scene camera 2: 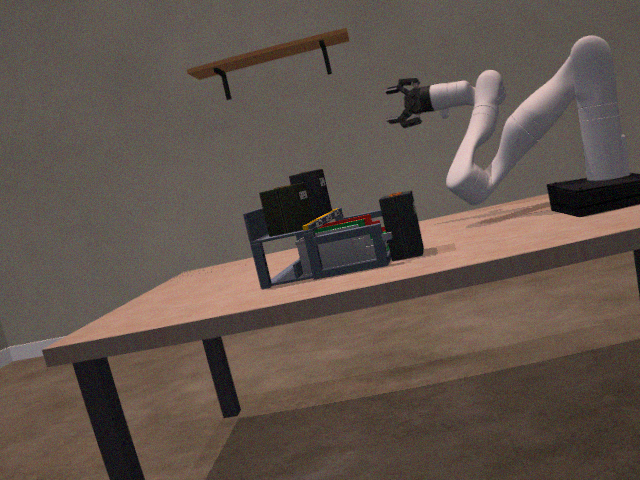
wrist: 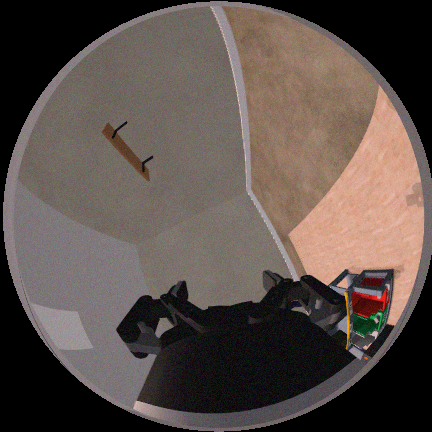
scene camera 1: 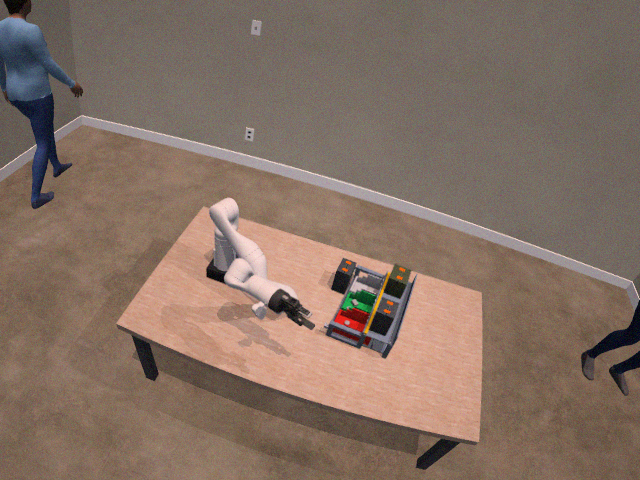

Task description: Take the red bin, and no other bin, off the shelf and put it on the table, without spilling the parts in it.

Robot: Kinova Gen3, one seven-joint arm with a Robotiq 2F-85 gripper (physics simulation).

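Places are measured from the arm's base along level axes (x left, y back, z up), in centimetres.
Pixels of known places: gripper, between the fingertips: (scene camera 2: 386, 106) (wrist: 224, 284) (scene camera 1: 312, 321); arm's base, origin of its link: (scene camera 2: 606, 177) (scene camera 1: 225, 264).
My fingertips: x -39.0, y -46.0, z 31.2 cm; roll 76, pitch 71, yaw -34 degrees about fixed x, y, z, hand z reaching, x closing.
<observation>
Ahead of a thing's pixels: the offset from my fingertips to its top centre. "spot": to the spot under its first point. Level surfaces: height alone.
The red bin {dx +30.5, dy -15.4, dz -28.9 cm} (scene camera 1: 350, 321) (wrist: 369, 306) sits in the grey shelf (scene camera 1: 404, 319) (scene camera 2: 261, 266) (wrist: 390, 287), at its near end in scene camera 1, beside the green bin {spot: dx +43.8, dy -13.7, dz -34.6 cm} (scene camera 1: 356, 303) (wrist: 367, 324). A small pale part shows in the red bin. In scene camera 2 a strip of its rim shows; the rest is hidden. The shelf stands on the table {dz -37.0 cm} (scene camera 1: 258, 372) (scene camera 2: 155, 304) (wrist: 350, 200). My gripper (scene camera 1: 311, 319) (scene camera 2: 388, 106) (wrist: 224, 284) is open and empty. It is high above the table, on the robot-base side of the shelf, clear of the red bin.
A black box {dx +53.5, dy -4.7, dz -23.8 cm} (scene camera 1: 342, 276) (scene camera 2: 402, 227) stands on the table against the shelf's side. Two more boxes, one dark green {dx +51.7, dy -27.8, dz -17.1 cm} (scene camera 1: 398, 281) and one black {dx +28.8, dy -24.9, dz -14.6 cm} (scene camera 1: 383, 317), stand on the shelf's top behind a yellow bar {dx +41.0, dy -21.9, dz -25.8 cm} (scene camera 1: 377, 303) (wrist: 347, 320). Two people (scene camera 1: 31, 62) (scene camera 1: 615, 343) are near the table.
</observation>
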